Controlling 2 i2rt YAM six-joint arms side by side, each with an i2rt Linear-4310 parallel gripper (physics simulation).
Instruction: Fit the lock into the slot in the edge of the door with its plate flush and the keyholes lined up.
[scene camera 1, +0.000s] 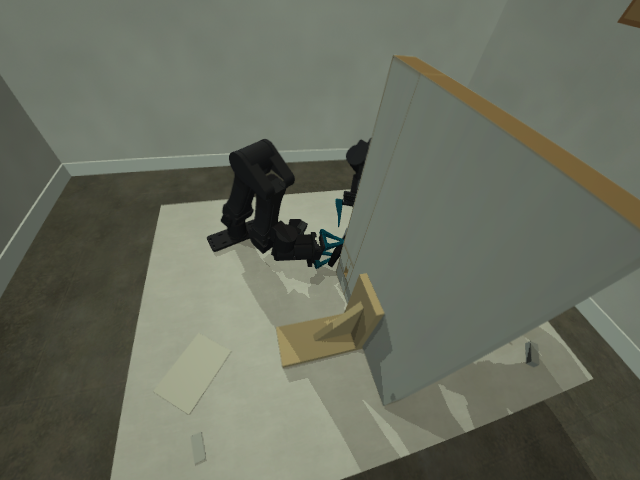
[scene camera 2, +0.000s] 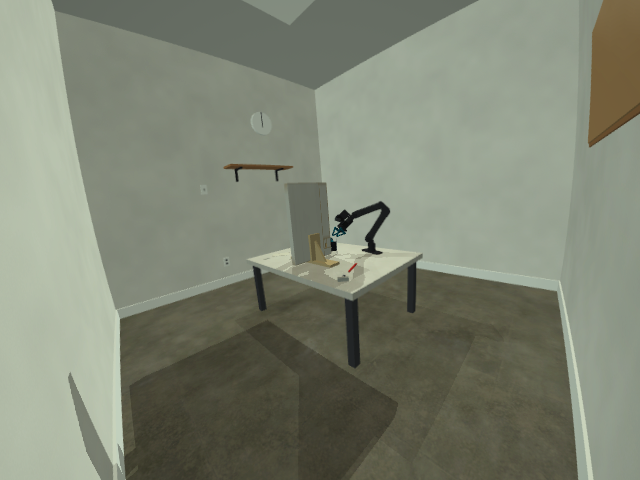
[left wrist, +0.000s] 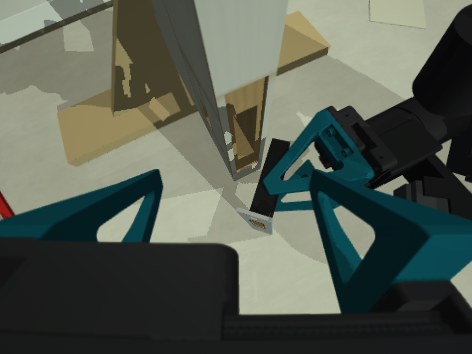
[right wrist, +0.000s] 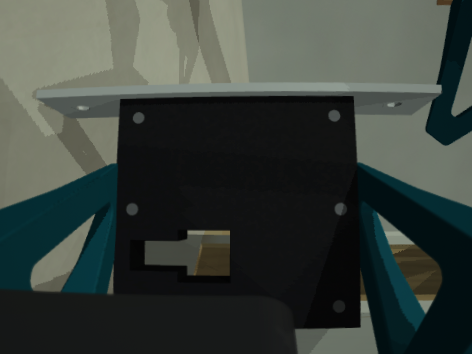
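Observation:
The grey door (scene camera 1: 465, 206) (scene camera 2: 306, 222) (left wrist: 245, 45) stands upright. The left wrist view shows the wood-lined slot (left wrist: 246, 125) in its edge. My right gripper (right wrist: 235, 178) (left wrist: 268, 199) is shut on the black lock (right wrist: 235, 135) (left wrist: 262, 192), one finger on each side of its body. The lock is outside the slot, beside the door edge. Its silver plate (left wrist: 256, 221) (right wrist: 240, 91) is at the body's end farther from the slot in the left wrist view. The keyhole cutout (right wrist: 210, 255) shows. My left gripper (left wrist: 235, 177) (scene camera 2: 338, 231) is open and empty above; the door partly hides it in scene camera 1.
Wooden brackets (scene camera 1: 305, 343) (left wrist: 125, 135) brace the door on both sides. A pale flat sheet (scene camera 1: 192, 373) and a small grey block (scene camera 1: 198, 447) (scene camera 2: 343, 278) lie on the table. A red stick (scene camera 2: 352, 267) (left wrist: 6, 206) and a small dark block (scene camera 1: 531, 352) also lie there.

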